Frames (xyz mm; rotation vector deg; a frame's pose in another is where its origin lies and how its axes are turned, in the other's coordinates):
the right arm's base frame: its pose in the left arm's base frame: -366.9 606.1 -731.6 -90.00 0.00 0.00
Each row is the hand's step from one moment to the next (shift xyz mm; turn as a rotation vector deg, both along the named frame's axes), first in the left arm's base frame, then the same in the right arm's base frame.
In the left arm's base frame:
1: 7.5 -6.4 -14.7 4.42 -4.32 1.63
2: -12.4 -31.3 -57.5 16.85 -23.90 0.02
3: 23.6 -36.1 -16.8 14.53 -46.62 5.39
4: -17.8 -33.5 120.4 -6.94 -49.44 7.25
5: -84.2 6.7 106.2 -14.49 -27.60 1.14
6: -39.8 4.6 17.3 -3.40 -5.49 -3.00
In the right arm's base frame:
1: 7.5 14.7 -6.4 4.42 -1.63 -4.32
2: -12.4 57.5 -31.3 16.85 -0.02 -23.90
3: 23.6 16.8 -36.1 14.53 -5.39 -46.62
4: -17.8 -120.4 -33.5 -6.94 -7.25 -49.44
5: -84.2 -106.2 6.7 -14.49 -1.14 -27.60
6: -39.8 -17.3 4.6 -3.40 3.00 -5.49

